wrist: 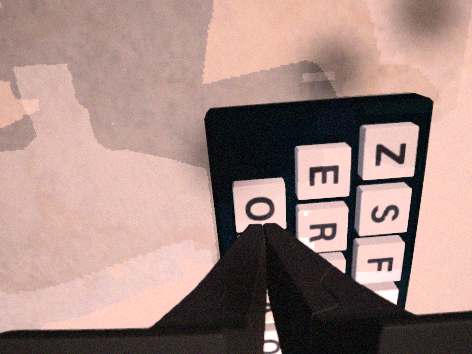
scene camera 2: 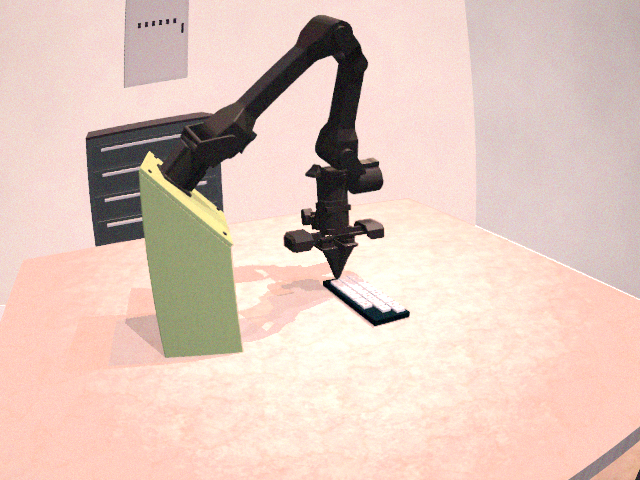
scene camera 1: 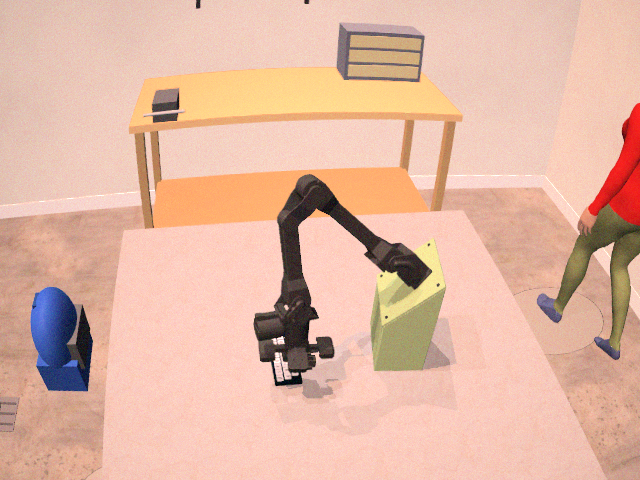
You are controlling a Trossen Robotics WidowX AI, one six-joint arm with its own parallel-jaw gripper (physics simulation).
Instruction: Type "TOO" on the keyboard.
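Frame: origin at the arm's base, x left, y back, z up, level; centimetres.
Where they show: gripper, fingertip midpoint: (wrist: 262, 236) (scene camera 2: 337, 277); arm's base, link origin: (scene camera 2: 172, 180) (scene camera 1: 418, 275).
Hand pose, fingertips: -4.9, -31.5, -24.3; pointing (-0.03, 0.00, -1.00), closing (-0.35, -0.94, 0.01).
Observation:
Things, the pixels of their top centre, and the offset from my fingertips, as dx, dy, dz. Level surfaces: height alone.
- dark keyboard, top centre: (scene camera 2: 364, 292) (scene camera 1: 282, 351) -7.6, +0.4, -1.0
- O key, top centre: (wrist: 260, 208) +0.4, -0.2, -1.0
- E key, top centre: (wrist: 324, 174) +0.7, -2.5, -1.0
- R key, top centre: (wrist: 323, 231) -1.2, -1.8, -1.0
- Z key, top centre: (wrist: 390, 153) +0.5, -4.6, -1.0
- S key, top centre: (wrist: 385, 213) -1.4, -3.9, -1.0
- F key, top centre: (wrist: 380, 264) -3.4, -3.2, -1.0
- table, surface height: dz -2.7
A dark keyboard (scene camera 1: 288, 383) (scene camera 2: 376, 316) (wrist: 250, 135) with white letter keys lies flat on the table. In the wrist view its end shows the O key (wrist: 260, 206), the E key (wrist: 323, 171), the R key (wrist: 322, 227), the Z key (wrist: 388, 151), the S key (wrist: 383, 210) and the F key (wrist: 378, 260). My gripper (scene camera 2: 338, 276) (wrist: 262, 236) is shut and empty and points straight down over this end of the keyboard. Its tips overlap the lower edge of the O key in the wrist view. The T key cannot be made out; the fingers cover several keys.
A green pedestal (scene camera 1: 403, 330) (scene camera 2: 193, 289) carries the arm's base on the table (scene camera 1: 180, 310) (scene camera 2: 310, 403). A wooden bench (scene camera 1: 258, 98) with a drawer box (scene camera 1: 383, 55) stands behind. A blue object (scene camera 1: 54, 330) stands at the left, and a person (scene camera 1: 620, 206) is at the right.

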